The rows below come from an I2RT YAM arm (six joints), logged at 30 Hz.
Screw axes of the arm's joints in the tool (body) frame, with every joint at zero. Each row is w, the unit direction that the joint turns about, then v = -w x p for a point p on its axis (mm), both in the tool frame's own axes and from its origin. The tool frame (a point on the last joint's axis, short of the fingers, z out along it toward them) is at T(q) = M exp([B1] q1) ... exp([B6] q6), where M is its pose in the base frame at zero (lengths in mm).
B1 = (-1, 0, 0, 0, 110.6, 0)
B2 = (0, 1, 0, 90.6, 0, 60)
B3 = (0, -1, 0, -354.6, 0, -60)
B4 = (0, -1, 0, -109.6, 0, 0)
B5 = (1, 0, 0, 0, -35.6, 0)
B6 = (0, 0, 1, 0, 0, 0)
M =
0 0 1 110.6
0 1 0 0
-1 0 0 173.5
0 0 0 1
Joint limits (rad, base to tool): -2.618..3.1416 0..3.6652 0..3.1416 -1.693..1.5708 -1.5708..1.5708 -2.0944..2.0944
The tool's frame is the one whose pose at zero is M.
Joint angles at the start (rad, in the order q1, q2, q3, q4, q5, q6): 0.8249, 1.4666, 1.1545, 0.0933, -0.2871, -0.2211
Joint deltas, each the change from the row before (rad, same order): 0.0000, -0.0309, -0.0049, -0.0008, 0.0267, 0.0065; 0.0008, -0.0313, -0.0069, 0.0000, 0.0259, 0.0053; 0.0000, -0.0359, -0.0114, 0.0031, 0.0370, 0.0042; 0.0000, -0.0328, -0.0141, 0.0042, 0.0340, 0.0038; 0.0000, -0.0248, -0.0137, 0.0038, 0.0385, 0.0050; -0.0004, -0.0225, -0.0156, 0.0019, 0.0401, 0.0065; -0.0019, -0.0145, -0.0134, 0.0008, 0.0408, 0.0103; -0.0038, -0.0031, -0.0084, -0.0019, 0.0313, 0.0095; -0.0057, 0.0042, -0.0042, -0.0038, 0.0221, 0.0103; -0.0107, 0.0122, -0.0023, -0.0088, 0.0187, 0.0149
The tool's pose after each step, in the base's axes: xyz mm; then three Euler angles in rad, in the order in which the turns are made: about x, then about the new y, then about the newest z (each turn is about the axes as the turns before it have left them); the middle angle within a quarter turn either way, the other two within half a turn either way. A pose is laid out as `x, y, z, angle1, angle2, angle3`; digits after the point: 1 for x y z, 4 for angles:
225.9, 258.0, 342.7, -1.7810, 0.4717, 1.5033
221.4, 252.2, 350.1, -1.7585, 0.4998, 1.4920
216.6, 245.1, 357.5, -1.7328, 0.5398, 1.4775
212.1, 238.4, 362.8, -1.7106, 0.5760, 1.4654
209.0, 233.1, 365.6, -1.6971, 0.6157, 1.4607
206.3, 227.9, 366.7, -1.6904, 0.6567, 1.4623
205.4, 224.0, 366.0, -1.6925, 0.6994, 1.4740
206.5, 221.8, 363.7, -1.7060, 0.7338, 1.4929
209.1, 220.8, 360.6, -1.7263, 0.7602, 1.5177
213.8, 220.2, 355.3, -1.7636, 0.7865, 1.5595

